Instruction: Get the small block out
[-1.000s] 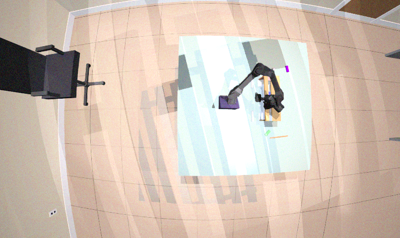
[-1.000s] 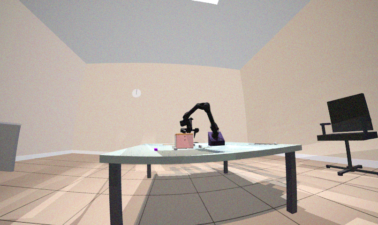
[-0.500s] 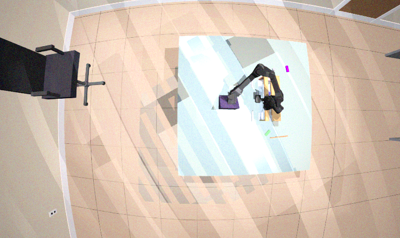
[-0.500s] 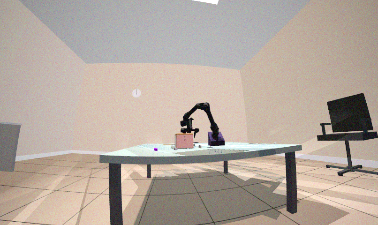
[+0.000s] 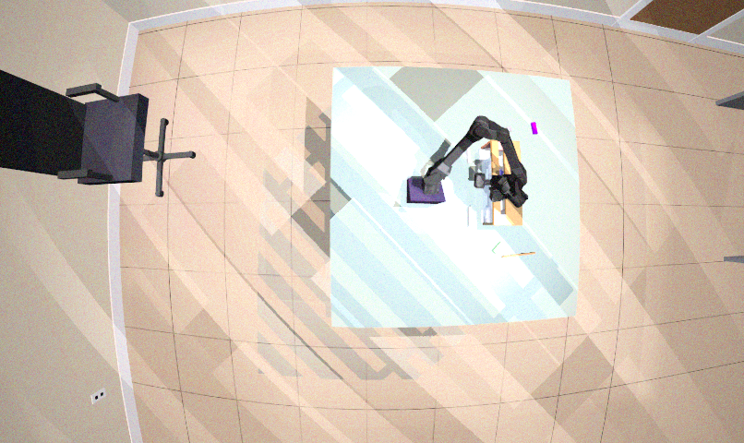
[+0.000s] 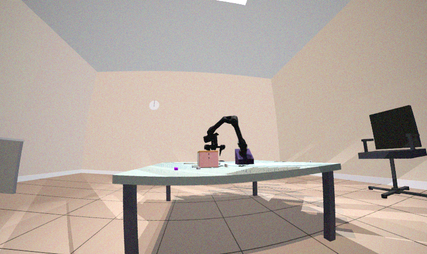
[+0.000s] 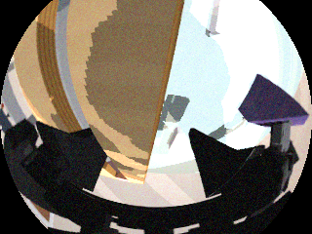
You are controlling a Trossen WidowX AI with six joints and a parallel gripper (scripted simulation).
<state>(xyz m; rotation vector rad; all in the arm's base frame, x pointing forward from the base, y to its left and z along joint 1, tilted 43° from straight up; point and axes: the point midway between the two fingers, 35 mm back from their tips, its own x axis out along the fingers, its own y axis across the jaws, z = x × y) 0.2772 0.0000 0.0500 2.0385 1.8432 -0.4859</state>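
My gripper tip is now 50 mm short of the blue block and 20 mm to the right of it. Also, from my gripper tip: green piece 60 mm ahead, 330 mm to the right, 80 mm below; then orange box 40 mm ahead, 30 mm to the right, 20 mm below; then thin orange stick 180 mm ahead, 370 mm to the right, 80 mm below.
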